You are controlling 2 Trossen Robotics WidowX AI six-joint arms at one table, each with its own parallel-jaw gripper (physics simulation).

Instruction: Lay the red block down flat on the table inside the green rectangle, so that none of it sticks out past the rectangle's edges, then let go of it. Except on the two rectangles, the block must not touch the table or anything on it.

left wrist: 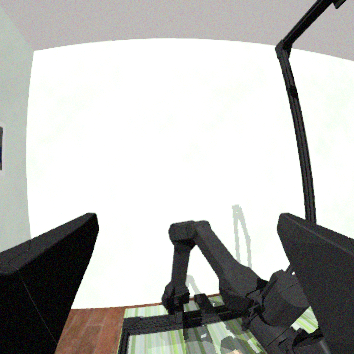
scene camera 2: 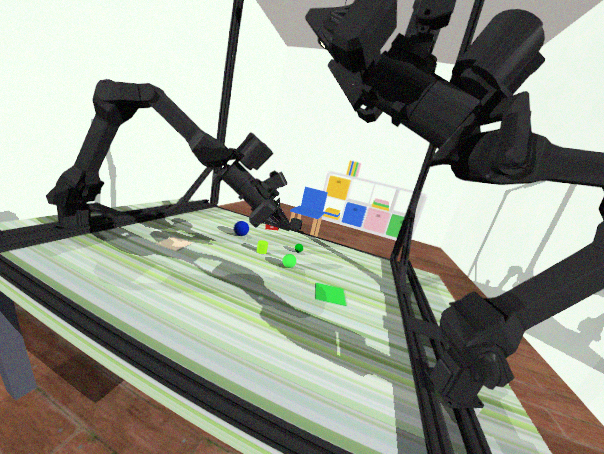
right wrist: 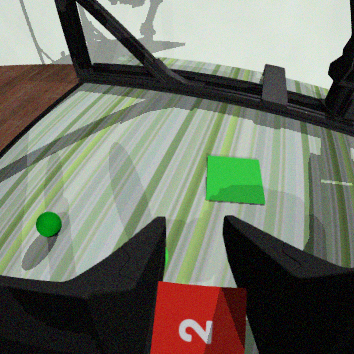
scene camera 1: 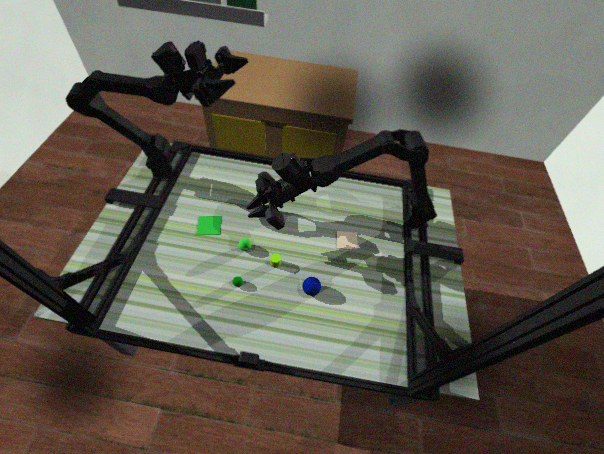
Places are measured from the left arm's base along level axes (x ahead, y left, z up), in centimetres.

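Pixels of known places: left gripper, between the fingertips: (left wrist: 189,222) (scene camera 2: 320,41) (scene camera 1: 241,70); right gripper, between the fingertips: (scene camera 2: 290,227) (right wrist: 194,224) (scene camera 1: 247,212); left arm's base, origin of its link: (scene camera 2: 451,387) (right wrist: 337,109) (scene camera 1: 162,172); right arm's base, origin of its link: (left wrist: 176,318) (scene camera 2: 74,223) (scene camera 1: 416,220).
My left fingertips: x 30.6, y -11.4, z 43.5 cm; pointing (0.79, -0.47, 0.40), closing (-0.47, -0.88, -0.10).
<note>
Ahead of a thing's pixels: the offset from my left fingertips to its top centre. "*": to the spot under its first point.
The red block @(dx +1.5, dy -21.1, dz -31.0 cm) (scene camera 2: 271,227) (right wrist: 182,305), marked with a white 2, is held between the fingers of my right gripper (scene camera 1: 260,212) (right wrist: 194,224), which is shut on it. In scene camera 1 the fingers hide nearly all of the block. The right gripper is above the table, to the right of the green rectangle @(* dx -15.7, dy -13.9, dz -45.3 cm) (scene camera 1: 209,225) (scene camera 2: 330,294) (right wrist: 232,172) in scene camera 1. That rectangle lies flat with no object on it, partly shaded. The tan rectangle @(* dx +29.0, dy -27.6, dz -45.3 cm) (scene camera 1: 347,239) (scene camera 2: 175,243) lies farther right there. My left gripper (scene camera 1: 240,71) is open and empty, raised high.
A light green ball @(dx -5.0, dy -24.8, dz -41.4 cm) (scene camera 1: 244,244) (scene camera 2: 289,260) is nearest the green rectangle. A yellow-green cylinder @(dx +3.5, dy -32.1, dz -42.1 cm) (scene camera 1: 275,260) (scene camera 2: 262,247), a dark green ball @(dx -8.8, dy -36.9, dz -42.5 cm) (scene camera 1: 237,281) (scene camera 2: 299,248) (right wrist: 48,224) and a blue ball @(dx +12.4, dy -43.1, dz -40.0 cm) (scene camera 1: 311,286) (scene camera 2: 241,228) are nearby. Black frame bars edge the table.
</note>
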